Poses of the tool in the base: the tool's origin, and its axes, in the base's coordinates. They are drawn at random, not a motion.
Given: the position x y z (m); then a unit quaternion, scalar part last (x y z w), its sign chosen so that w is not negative.
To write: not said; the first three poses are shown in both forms.
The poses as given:
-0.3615 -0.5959 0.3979 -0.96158 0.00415 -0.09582 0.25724
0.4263 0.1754 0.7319 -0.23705 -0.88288 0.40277 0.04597
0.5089 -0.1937 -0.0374 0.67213 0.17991 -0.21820 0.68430
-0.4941 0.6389 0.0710 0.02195 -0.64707 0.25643 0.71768
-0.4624 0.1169 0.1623 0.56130 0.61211 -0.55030 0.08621
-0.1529 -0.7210 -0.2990 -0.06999 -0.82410 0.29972 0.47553
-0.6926 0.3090 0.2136 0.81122 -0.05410 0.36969 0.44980
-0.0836 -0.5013 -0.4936 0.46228 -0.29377 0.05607 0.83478
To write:
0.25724 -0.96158 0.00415 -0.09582 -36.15 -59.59 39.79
0.04597 -0.23705 -0.88288 0.40277 42.63 17.54 73.19
0.68430 0.67213 0.17991 -0.21820 50.89 -19.37 -3.74
0.71768 0.02195 -0.64707 0.25643 -49.41 63.89 7.10
0.08621 0.56130 0.61211 -0.55030 -46.24 11.69 16.23
0.47553 -0.06999 -0.82410 0.29972 -15.29 -72.10 -29.90
0.44980 0.81122 -0.05410 0.36969 -69.26 30.90 21.36
0.83478 0.46228 -0.29377 0.05607 -8.36 -50.13 -49.36

